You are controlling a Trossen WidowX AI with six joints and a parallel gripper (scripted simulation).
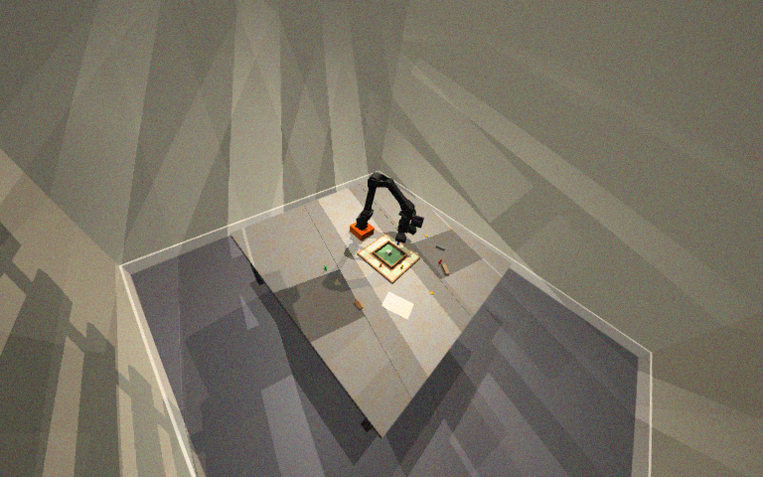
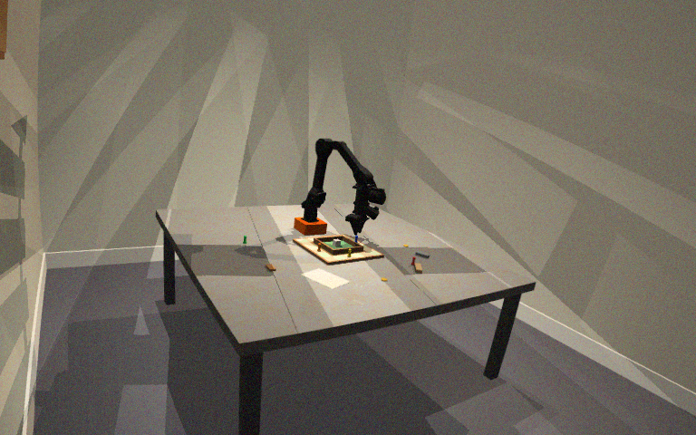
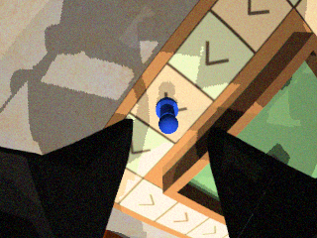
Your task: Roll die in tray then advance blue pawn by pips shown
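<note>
Right now the blue pawn is 30 mm below my gripper tip. Also, from my gripper tip: white die (120 mm to the right, 30 mm below); green tray (120 mm to the right, 50 mm below, 10 mm ahead); yellow pawn (150 mm to the right, 120 mm ahead, 30 mm below).
</note>
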